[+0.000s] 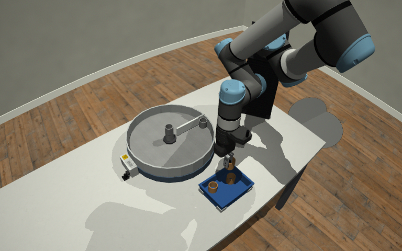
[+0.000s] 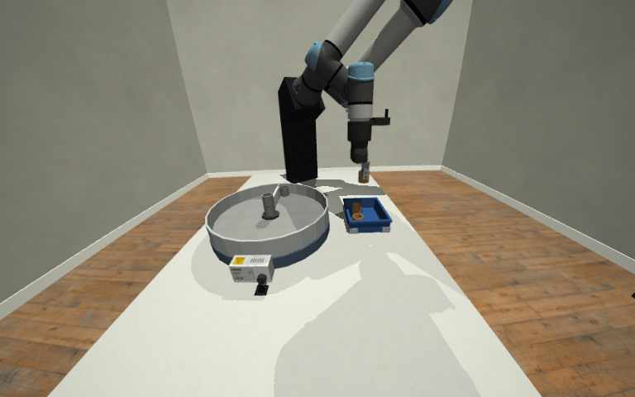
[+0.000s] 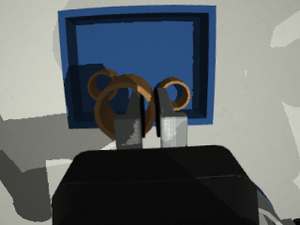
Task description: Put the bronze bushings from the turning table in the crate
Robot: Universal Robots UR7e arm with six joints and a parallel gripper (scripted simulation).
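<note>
Right now my hand is 10 mm past the blue crate, 10 mm to the right of it and 170 mm above it. Round my hand: round turning table: 170 mm ahead, 300 mm to the right, 140 mm below.
</note>
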